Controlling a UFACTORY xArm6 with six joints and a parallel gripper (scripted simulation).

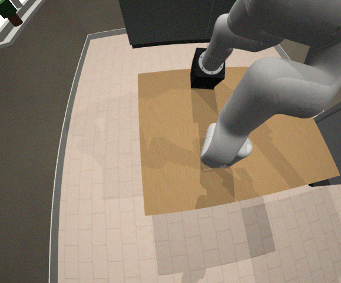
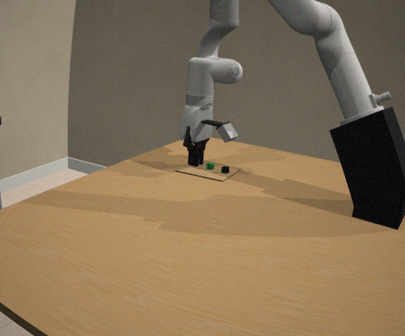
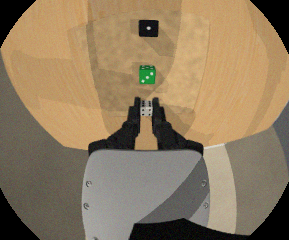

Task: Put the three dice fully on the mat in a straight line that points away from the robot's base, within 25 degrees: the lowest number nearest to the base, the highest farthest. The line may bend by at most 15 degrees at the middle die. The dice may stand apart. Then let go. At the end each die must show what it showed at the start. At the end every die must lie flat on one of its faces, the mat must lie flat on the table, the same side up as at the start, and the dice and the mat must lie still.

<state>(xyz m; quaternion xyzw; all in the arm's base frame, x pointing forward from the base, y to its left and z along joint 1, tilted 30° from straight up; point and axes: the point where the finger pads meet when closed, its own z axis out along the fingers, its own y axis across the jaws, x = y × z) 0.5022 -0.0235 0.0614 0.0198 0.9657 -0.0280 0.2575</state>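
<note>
The white die is 1 cm below my hand. From my hand the other things lie so: thin tan mat 5 cm behind, 2 cm below; black die 10 cm behind, 1 cm to the left, 1 cm below; green die 5 cm behind, 1 cm below.
</note>
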